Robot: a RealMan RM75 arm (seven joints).
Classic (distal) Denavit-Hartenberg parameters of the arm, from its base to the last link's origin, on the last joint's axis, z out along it. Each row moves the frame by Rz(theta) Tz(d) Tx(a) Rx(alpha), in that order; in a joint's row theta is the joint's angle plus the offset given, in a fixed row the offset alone. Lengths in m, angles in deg.
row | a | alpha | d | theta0
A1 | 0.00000 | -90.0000 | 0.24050 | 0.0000
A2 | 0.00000 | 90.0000 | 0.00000 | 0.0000
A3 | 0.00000 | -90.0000 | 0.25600 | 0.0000
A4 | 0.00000 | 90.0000 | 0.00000 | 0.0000
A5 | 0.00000 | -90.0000 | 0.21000 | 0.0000
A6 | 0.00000 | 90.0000 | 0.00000 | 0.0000
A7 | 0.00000 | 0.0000 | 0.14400 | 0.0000
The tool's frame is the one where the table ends.
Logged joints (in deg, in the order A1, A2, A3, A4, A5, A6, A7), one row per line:
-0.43, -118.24, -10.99, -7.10, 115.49, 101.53, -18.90
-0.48, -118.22, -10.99, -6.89, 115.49, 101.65, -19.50
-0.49, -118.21, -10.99, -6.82, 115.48, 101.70, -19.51
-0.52, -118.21, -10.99, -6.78, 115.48, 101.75, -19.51
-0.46, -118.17, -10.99, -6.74, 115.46, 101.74, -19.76
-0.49, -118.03, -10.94, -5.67, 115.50, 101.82, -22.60
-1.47, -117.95, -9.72, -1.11, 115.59, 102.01, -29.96
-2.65, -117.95, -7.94, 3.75, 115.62, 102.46, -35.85
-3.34, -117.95, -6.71, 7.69, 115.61, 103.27, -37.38
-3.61, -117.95, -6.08, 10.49, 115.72, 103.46, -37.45
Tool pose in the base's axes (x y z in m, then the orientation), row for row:
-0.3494, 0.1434, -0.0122, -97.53, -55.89, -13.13
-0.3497, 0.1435, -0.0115, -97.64, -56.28, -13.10
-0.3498, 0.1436, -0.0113, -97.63, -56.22, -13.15
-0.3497, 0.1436, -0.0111, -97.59, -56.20, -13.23
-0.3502, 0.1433, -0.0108, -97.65, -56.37, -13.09
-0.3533, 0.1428, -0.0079, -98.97, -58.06, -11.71
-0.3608, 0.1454, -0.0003, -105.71, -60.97, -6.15
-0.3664, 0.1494, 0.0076, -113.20, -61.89, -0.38
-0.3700, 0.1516, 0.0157, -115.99, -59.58, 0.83
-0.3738, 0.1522, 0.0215, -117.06, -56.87, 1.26
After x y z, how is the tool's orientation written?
As angles about the fixed x, y, z axes (roll, pitch, yaw), in degrees.
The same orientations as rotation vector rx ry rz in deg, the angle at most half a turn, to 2 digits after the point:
-94.77, -31.47, -56.79
-94.77, -31.76, -57.14
-94.80, -31.67, -57.12
-94.80, -31.61, -57.15
-94.76, -31.83, -57.21
-94.95, -33.66, -58.19
-97.41, -37.31, -59.87
-100.63, -39.40, -60.48
-103.38, -37.84, -58.87
-105.22, -36.16, -56.47

